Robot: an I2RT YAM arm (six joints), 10 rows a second.
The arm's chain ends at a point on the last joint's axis. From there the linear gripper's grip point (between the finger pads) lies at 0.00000 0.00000 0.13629 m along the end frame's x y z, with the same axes.
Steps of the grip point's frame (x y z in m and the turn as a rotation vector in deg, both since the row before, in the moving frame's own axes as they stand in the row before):
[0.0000, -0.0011, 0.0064, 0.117, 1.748, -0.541]
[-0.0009, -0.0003, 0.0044, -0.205, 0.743, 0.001]
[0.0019, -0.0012, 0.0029, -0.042, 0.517, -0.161]
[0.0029, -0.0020, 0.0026, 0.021, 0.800, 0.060]
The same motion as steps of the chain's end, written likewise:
[-0.0042, -0.0008, 0.0065, 0.117, 1.748, -0.541]
[-0.0027, -0.0008, 0.0044, -0.205, 0.743, 0.001]
[0.0007, -0.0013, 0.0029, -0.042, 0.517, -0.161]
[0.0010, -0.0020, 0.0026, 0.021, 0.800, 0.060]

